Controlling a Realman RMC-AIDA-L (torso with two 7-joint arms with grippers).
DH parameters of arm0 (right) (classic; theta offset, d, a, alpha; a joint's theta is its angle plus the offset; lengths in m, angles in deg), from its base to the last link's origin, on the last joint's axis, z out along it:
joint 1: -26.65 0.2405 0 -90
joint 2: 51.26 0 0 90
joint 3: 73.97 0.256 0 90
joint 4: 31.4 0 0 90
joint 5: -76.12 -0.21 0 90
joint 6: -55.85 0 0 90
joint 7: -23.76 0.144 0 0
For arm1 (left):
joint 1: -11.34 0.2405 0 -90
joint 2: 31.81 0 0 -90
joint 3: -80.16 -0.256 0 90
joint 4: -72.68 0 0 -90
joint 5: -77.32 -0.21 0 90
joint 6: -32.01 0 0 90
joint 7: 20.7 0.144 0 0
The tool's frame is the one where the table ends.
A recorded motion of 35 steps. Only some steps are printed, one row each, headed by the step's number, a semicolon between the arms.
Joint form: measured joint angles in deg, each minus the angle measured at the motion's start. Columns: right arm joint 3, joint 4, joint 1, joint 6, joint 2, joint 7, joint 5; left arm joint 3, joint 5, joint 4, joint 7, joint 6, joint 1, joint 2.
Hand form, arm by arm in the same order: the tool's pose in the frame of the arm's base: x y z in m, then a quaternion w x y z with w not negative. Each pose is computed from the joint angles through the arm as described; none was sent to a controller.
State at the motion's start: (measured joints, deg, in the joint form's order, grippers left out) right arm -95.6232 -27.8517 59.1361 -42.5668 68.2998 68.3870 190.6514; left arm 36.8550 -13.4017 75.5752 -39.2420 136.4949 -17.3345 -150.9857
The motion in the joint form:
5: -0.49 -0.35 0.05 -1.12 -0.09 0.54 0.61; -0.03 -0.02 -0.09 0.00 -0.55 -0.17 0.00
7: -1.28 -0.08 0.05 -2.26 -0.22 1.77 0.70; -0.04 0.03 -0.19 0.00 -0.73 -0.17 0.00
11: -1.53 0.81 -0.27 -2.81 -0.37 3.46 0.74; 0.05 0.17 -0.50 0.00 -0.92 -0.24 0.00
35: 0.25 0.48 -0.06 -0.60 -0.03 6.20 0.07; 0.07 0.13 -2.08 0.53 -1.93 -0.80 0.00
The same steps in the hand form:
5: 0.2336 0.2680 -0.0609 0.09882 -0.87409 0.14109 0.45420; -0.2397 0.2533 -0.0491 0.22447 -0.85891 0.04781 -0.45783
7: 0.2329 0.2657 -0.0593 0.08445 -0.87383 0.14367 0.45678; -0.2399 0.2534 -0.0495 0.22506 -0.85931 0.04640 -0.45693
11: 0.2353 0.2655 -0.0561 0.07917 -0.87373 0.15133 0.45543; -0.2399 0.2537 -0.0501 0.22639 -0.85905 0.04353 -0.45704
35: 0.2354 0.2723 -0.0581 0.09140 -0.86490 0.18354 0.45815; -0.2392 0.2536 -0.0548 0.22517 -0.86130 0.03596 -0.45406

